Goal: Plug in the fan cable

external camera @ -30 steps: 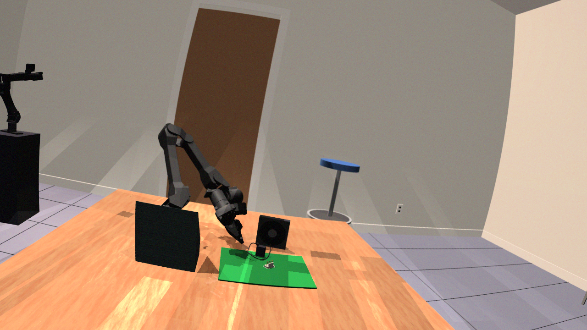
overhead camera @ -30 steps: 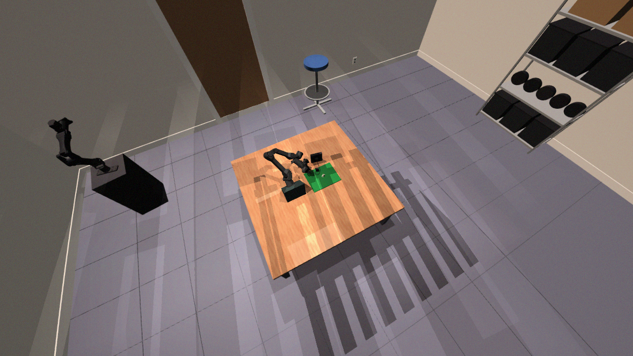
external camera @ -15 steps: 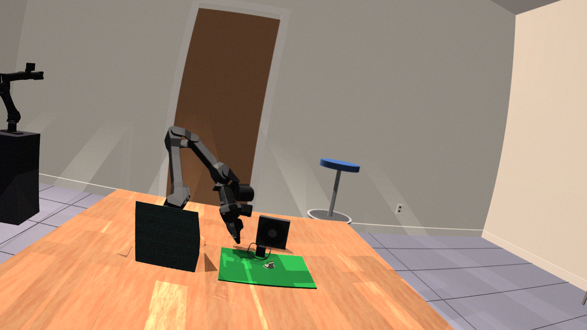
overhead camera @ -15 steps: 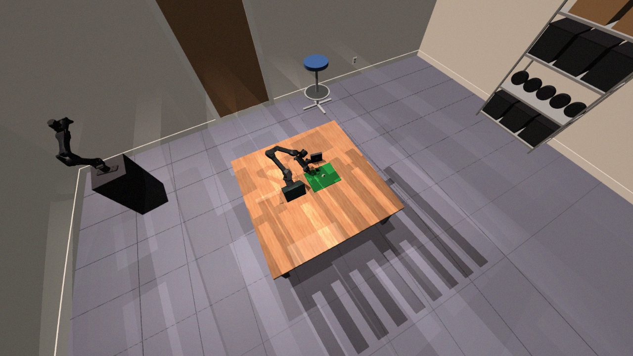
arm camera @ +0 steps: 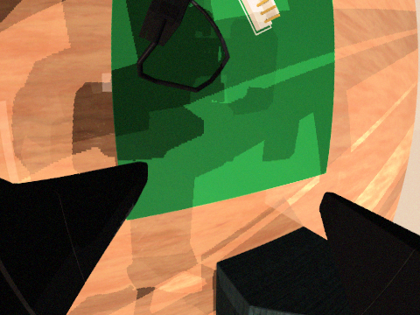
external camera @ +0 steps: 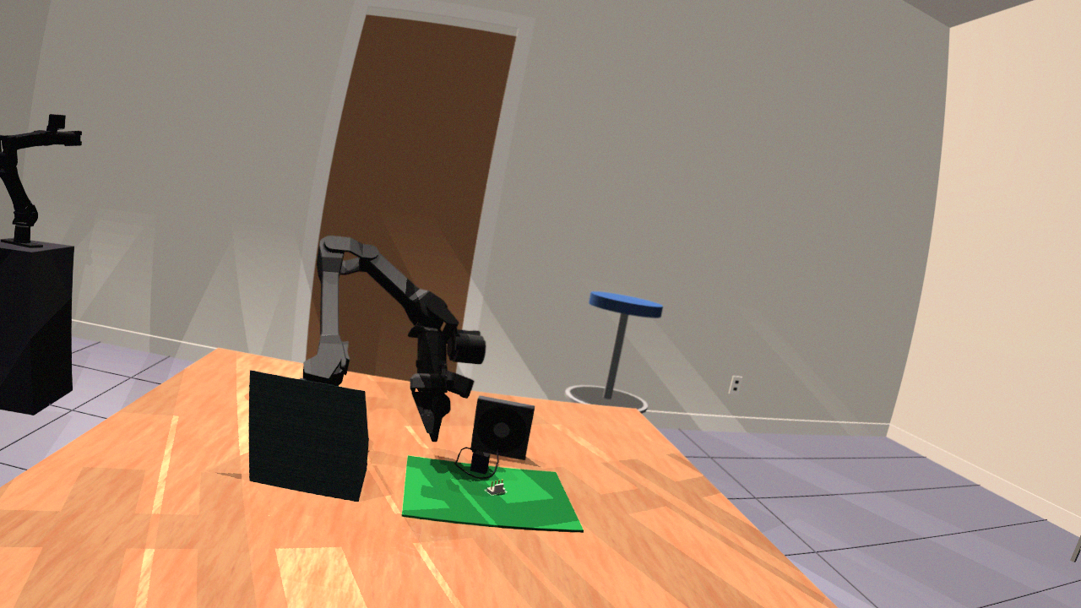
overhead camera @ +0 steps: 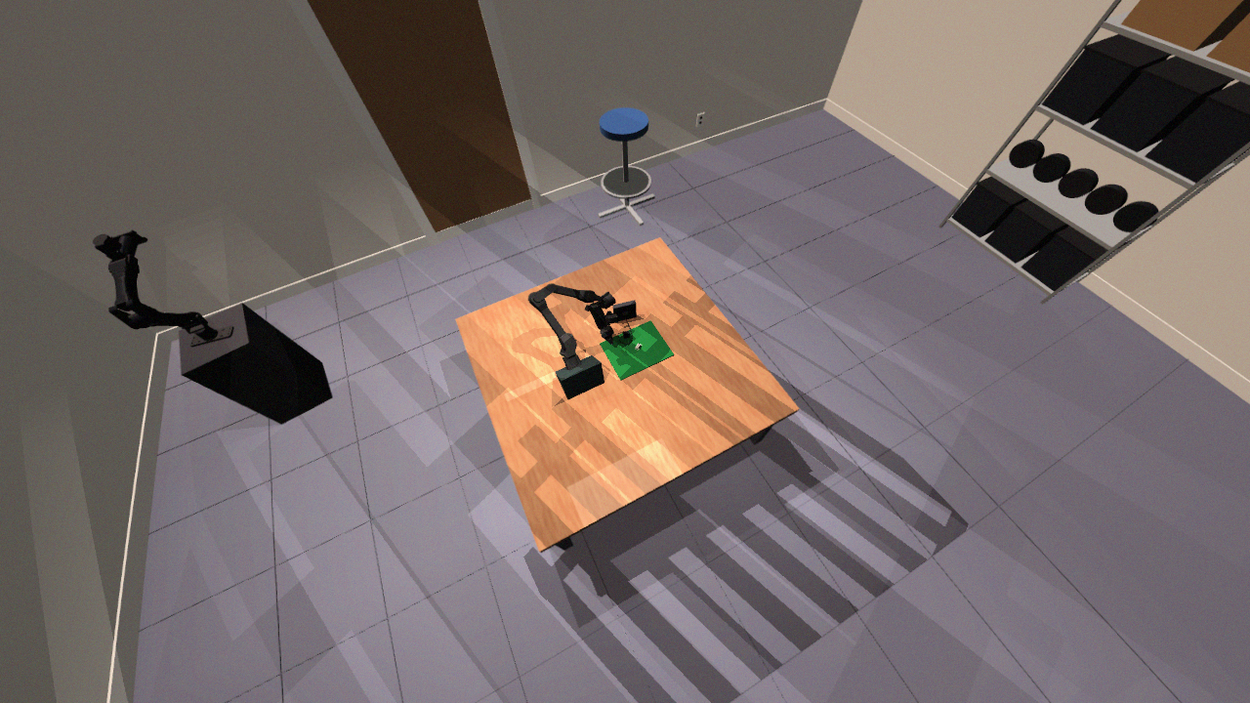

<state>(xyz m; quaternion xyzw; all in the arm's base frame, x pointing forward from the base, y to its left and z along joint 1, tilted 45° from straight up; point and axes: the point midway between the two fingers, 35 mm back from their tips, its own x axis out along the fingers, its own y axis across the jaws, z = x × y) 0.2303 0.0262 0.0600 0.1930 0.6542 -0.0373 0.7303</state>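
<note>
Now: the dark fan plug 10 cm ahead of my gripper tip, 1 cm to the left of it and 5 cm below it. The rest, counted from my gripper tip: four-pin header (12 cm ahead, 8 cm to the right, 7 cm below); green board (10 cm ahead, 8 cm to the right, 8 cm below); black fan (16 cm ahead, 10 cm to the left, 1 cm below).
</note>
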